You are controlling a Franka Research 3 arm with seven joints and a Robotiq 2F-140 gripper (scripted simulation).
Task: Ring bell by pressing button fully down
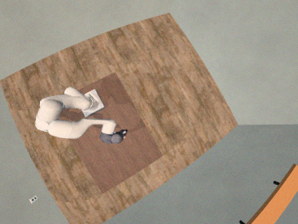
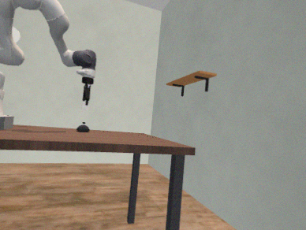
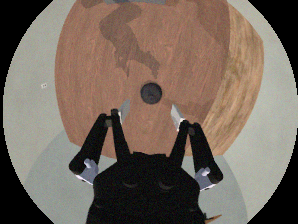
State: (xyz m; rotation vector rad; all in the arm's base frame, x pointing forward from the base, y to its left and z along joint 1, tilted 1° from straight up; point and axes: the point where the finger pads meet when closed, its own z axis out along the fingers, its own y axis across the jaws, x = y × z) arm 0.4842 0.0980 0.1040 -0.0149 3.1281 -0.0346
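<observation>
My hand is 130 mm above the bell.
</observation>
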